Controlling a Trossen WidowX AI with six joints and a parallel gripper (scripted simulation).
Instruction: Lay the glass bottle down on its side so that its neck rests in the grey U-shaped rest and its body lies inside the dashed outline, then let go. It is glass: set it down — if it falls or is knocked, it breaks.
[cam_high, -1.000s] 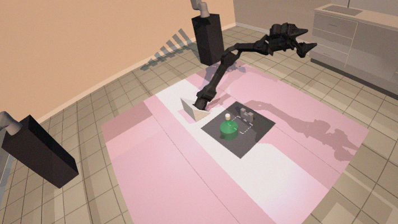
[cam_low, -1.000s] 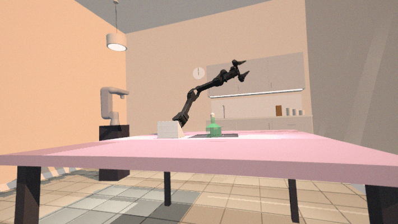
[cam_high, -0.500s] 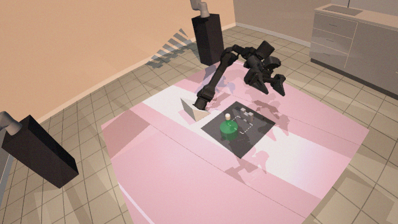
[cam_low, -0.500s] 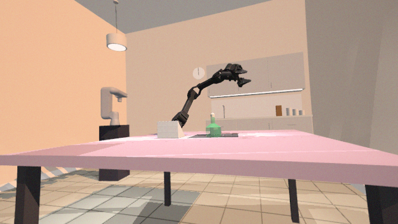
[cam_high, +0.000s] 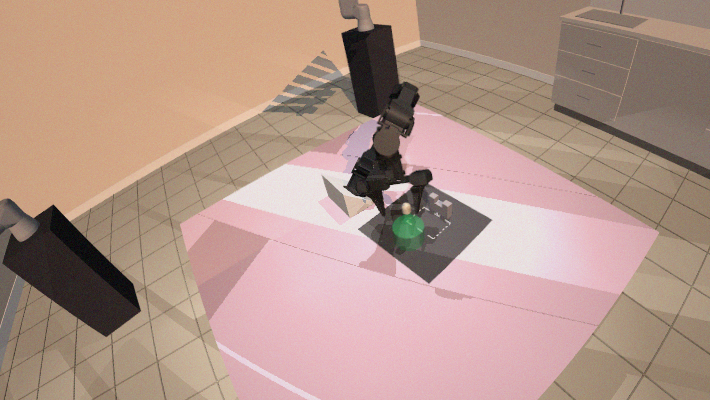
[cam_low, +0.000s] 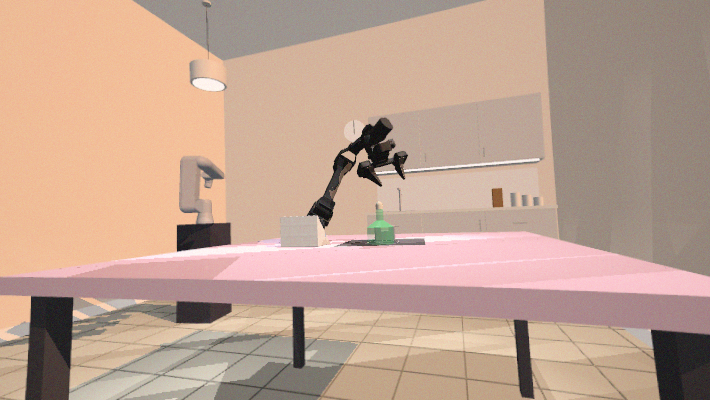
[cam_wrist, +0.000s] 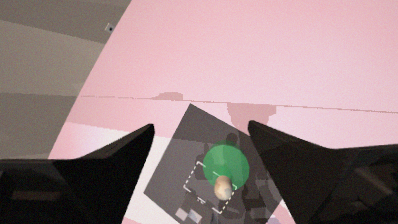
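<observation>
Right now my gripper tip is 13 cm above the green glass bottle, 8 cm to the right of it and 6 cm past it. From my gripper tip the other things lie so: dark mat (22 cm below, 16 cm to the left, 6 cm behind).
</observation>
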